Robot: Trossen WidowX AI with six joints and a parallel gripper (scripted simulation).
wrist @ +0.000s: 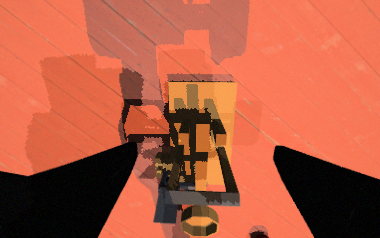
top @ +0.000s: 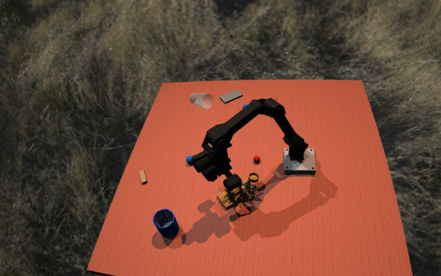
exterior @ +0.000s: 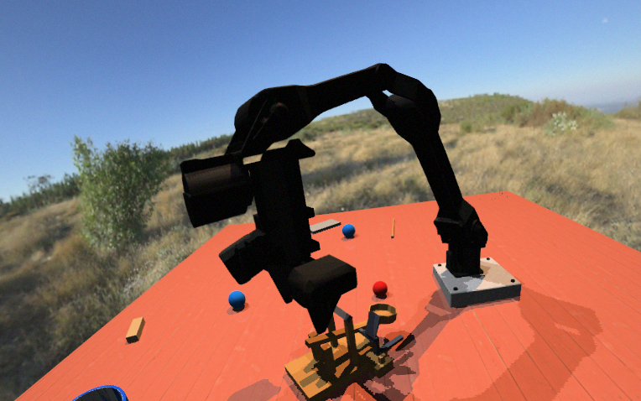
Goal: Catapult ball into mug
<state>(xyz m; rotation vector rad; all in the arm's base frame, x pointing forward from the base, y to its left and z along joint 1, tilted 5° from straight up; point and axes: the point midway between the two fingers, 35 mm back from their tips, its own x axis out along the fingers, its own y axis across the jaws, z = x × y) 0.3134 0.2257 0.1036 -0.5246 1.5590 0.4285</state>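
My gripper tip is now 120 mm past the red ball, 210 mm to the left of it and 100 mm above it. Round my gripper tip: wooden catapult (70 mm behind, 40 mm to the right, 70 mm below); then blue mug (240 mm ahead, 160 mm to the left, 90 mm below); then small wooden block (420 mm ahead, 120 mm to the right, 110 mm below).
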